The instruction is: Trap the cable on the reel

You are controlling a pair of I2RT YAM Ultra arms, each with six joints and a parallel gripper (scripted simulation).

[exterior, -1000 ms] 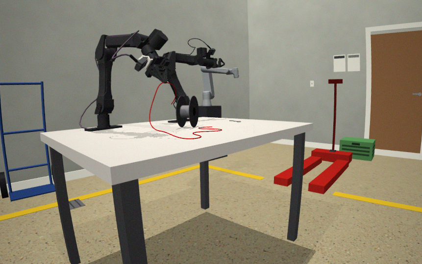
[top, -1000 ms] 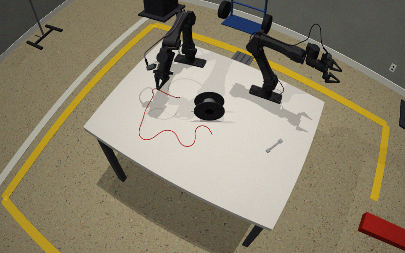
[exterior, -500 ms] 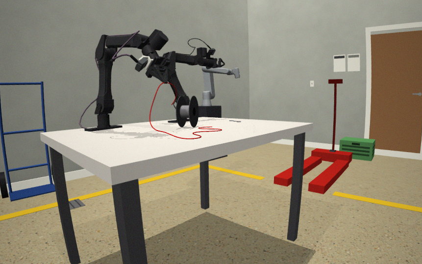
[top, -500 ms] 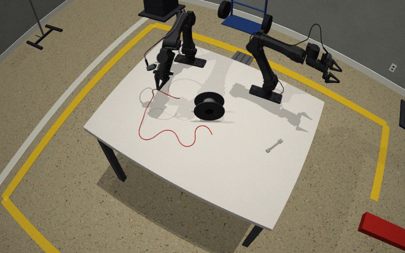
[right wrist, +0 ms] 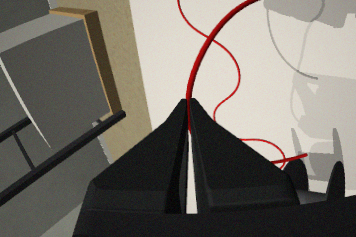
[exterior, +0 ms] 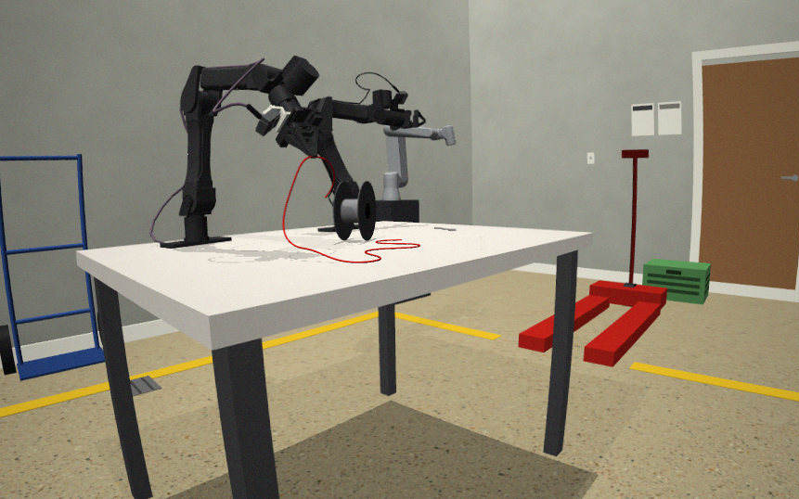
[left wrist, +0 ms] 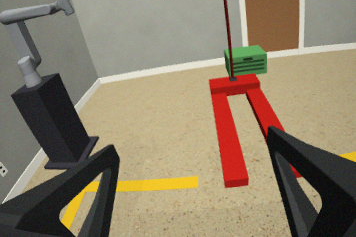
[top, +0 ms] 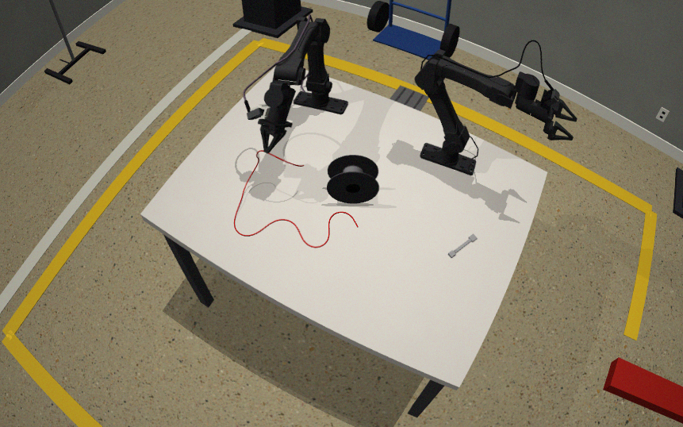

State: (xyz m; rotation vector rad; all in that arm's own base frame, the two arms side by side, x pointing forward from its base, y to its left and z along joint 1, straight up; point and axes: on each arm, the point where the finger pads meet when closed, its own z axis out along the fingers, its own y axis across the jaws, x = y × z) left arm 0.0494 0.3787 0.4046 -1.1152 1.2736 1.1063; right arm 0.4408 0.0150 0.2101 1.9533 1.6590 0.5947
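The black reel is 59 cm to the right of my left hand, 33 cm below it and 32 cm ahead of it. Round my left hand: small grey dumbbell-shaped part (40 cm below, 31 cm ahead, 20 cm to the right).
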